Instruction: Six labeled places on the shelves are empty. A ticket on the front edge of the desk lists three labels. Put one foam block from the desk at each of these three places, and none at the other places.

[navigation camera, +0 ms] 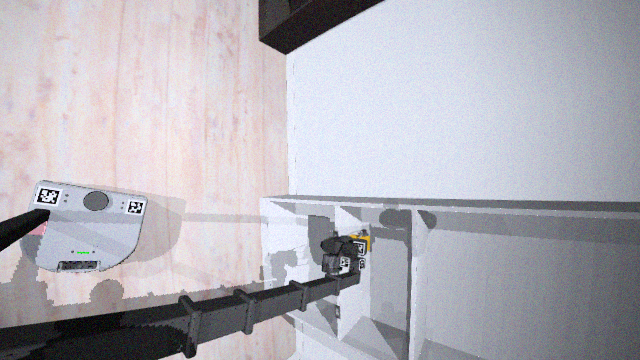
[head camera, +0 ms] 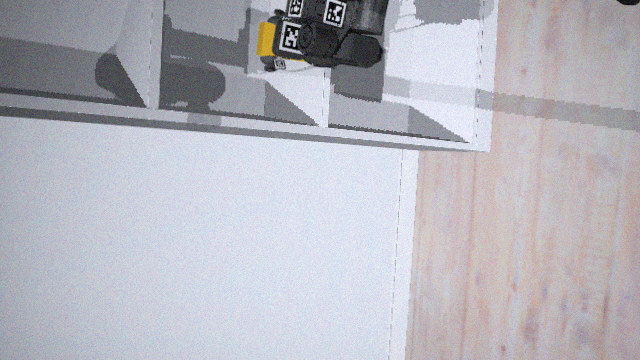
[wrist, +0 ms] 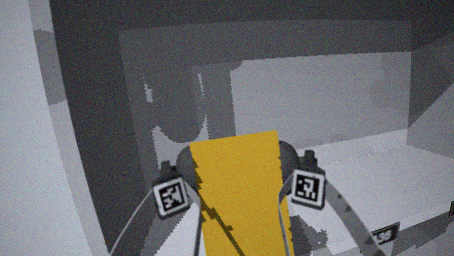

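My gripper is shut on a yellow foam block. The block is in the left part of a bay of the white shelf unit, near its left side panel. Its lower end is out of the wrist view, and I cannot tell whether it touches the shelf board. On the board's front edge, right of the block, is a black label ending in 36. Another dark label is cut off at the right edge. The ticket does not show.
In the navigation view, my telescoping arm reaches across to the shelf unit, and my base stands on the wooden floor. A dark piece of furniture stands at the top, against the white wall. Side panels of the shelf unit are close around the gripper.
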